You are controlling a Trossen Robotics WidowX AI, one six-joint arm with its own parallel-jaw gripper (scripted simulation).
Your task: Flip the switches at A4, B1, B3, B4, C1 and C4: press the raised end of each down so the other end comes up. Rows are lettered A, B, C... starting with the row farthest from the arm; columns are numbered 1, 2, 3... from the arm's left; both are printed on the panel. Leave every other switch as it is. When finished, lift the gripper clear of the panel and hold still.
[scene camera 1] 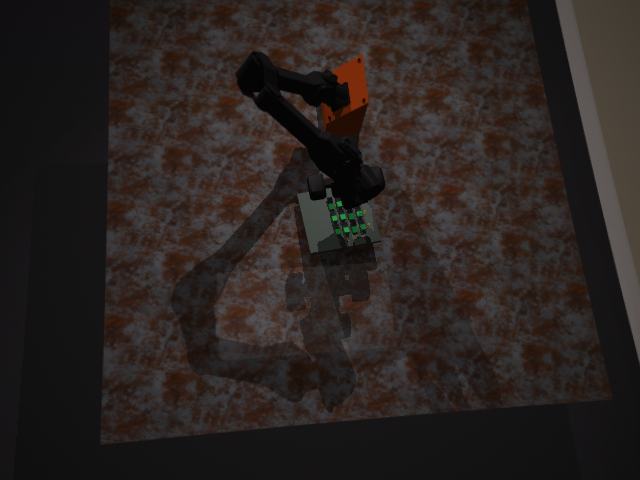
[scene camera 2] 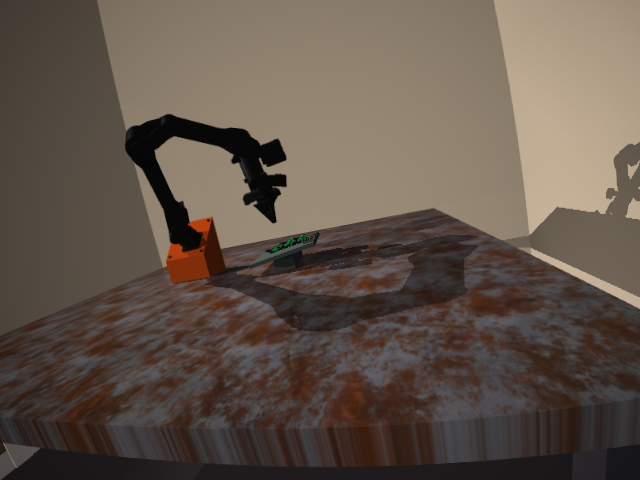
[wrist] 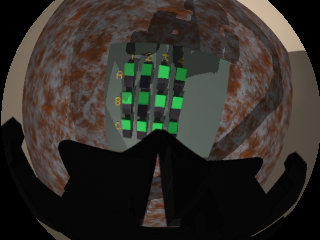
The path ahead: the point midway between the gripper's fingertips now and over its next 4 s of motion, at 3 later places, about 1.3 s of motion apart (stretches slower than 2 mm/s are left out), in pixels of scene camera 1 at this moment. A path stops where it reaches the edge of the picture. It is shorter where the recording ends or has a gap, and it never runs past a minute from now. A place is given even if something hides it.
My gripper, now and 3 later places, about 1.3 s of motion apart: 343, 199; 356, 200; 356, 201; 330, 197
